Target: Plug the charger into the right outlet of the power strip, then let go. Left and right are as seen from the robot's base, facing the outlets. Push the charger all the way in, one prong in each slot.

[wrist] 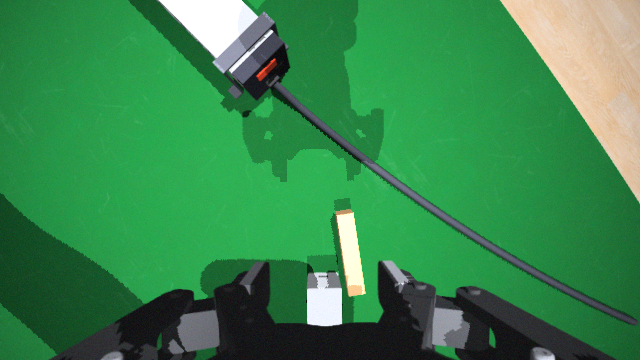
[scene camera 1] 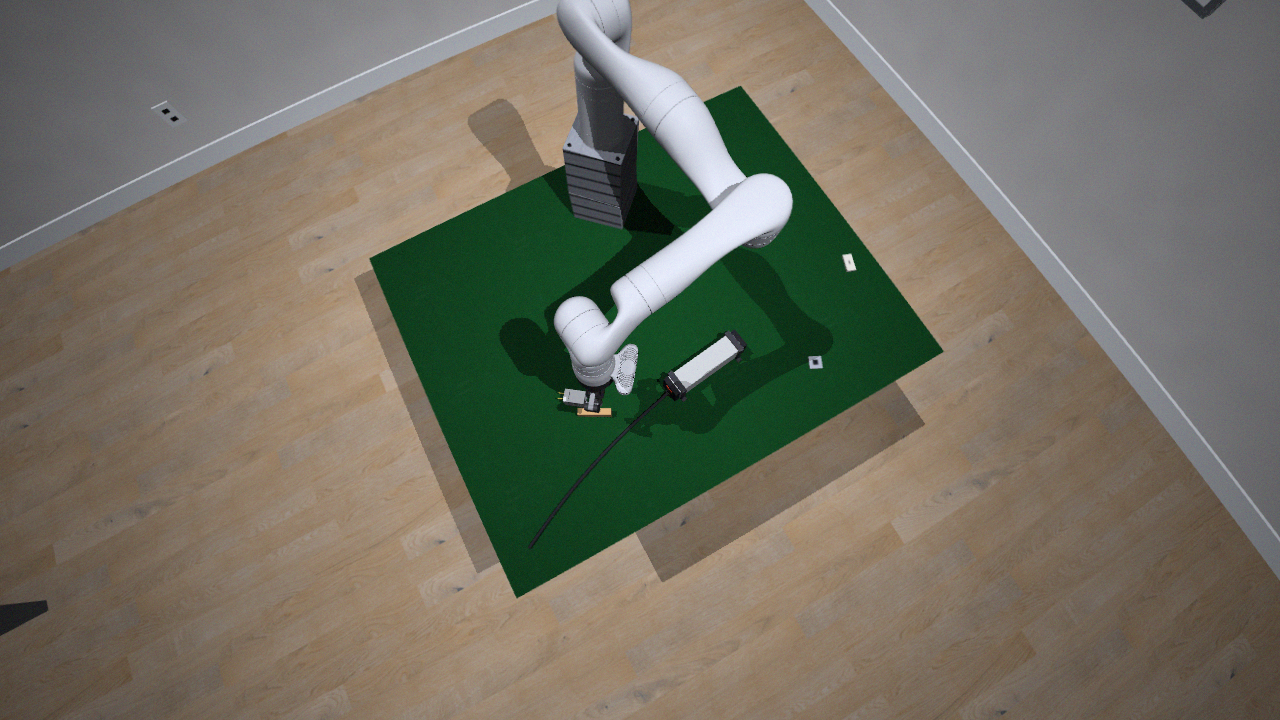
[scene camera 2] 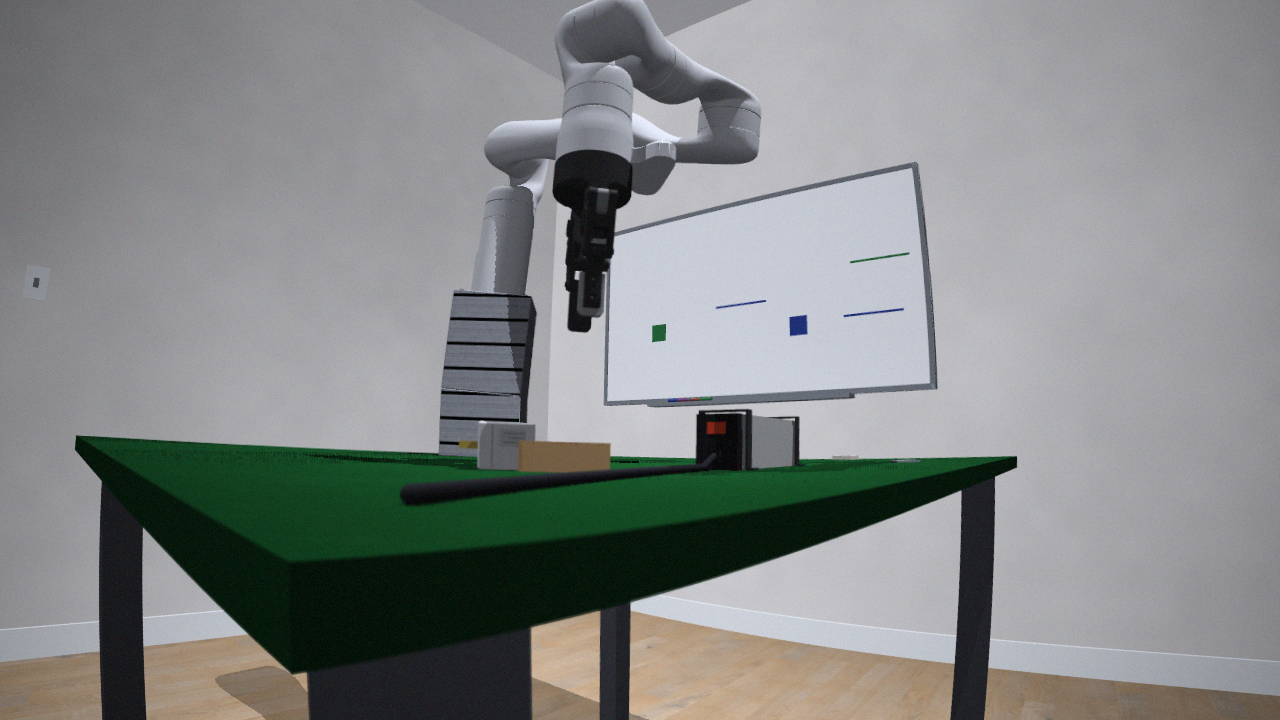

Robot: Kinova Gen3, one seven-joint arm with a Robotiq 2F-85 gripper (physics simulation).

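Pixels of known places: gripper, fingertip midpoint: [wrist: 323, 279] [scene camera 2: 584, 324]; arm's base, origin of the base link: [scene camera 1: 601, 132] [scene camera 2: 497, 301].
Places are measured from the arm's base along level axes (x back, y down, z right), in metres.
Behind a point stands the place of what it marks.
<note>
The light grey charger [scene camera 1: 573, 396] @(z 0.274, x -0.450, y 0.225 m) [scene camera 2: 505, 445] @(z 0.281, x -0.463, y 0.245 m) [wrist: 324, 306] @(z 0.265, x -0.454, y 0.225 m) lies on the green table, its brass prongs [scene camera 1: 561, 395] @(z 0.297, x -0.428, y 0.243 m) [scene camera 2: 467, 444] @(z 0.303, x -0.439, y 0.245 m) pointing left in both scene views, away from the power strip. My gripper [scene camera 1: 593, 402] @(z 0.214, x -0.482, y 0.135 m) [scene camera 2: 584, 317] @(z 0.214, x -0.482, y 0.135 m) [wrist: 323, 279] @(z 0.214, x -0.482, y 0.135 m) is open and empty, pointing down. It hangs above the charger, well clear of the table. In the wrist view the charger's body shows between the two fingers, lower down, partly hidden by the gripper's base. The power strip [scene camera 1: 707, 365] @(z -0.025, x -0.510, y 0.209 m) [scene camera 2: 774, 441] @(z -0.038, x -0.521, y 0.236 m) [wrist: 210, 25] @(z 0.025, x -0.503, y 0.209 m) lies apart to the right in the scene views. Its outlet slots cannot be made out.
A wooden block [scene camera 1: 595, 412] [scene camera 2: 563, 455] @(z 0.250, x -0.502, y 0.251 m) [wrist: 351, 252] @(z 0.242, x -0.498, y 0.240 m) lies close beside the charger. The strip's dark cable [scene camera 1: 581, 474] @(z 0.323, x -0.614, y 0.259 m) [scene camera 2: 554, 480] @(z 0.373, x -0.647, y 0.261 m) [wrist: 425, 202] @(z 0.246, x -0.583, y 0.258 m) runs across the table [scene camera 1: 501, 501] @(z 0.508, x -0.595, y 0.265 m). Two small pale plates [scene camera 1: 848, 262] @(z -0.473, x -0.402, y 0.258 m) [scene camera 1: 814, 362] @(z -0.269, x -0.593, y 0.262 m) lie beyond the strip.
</note>
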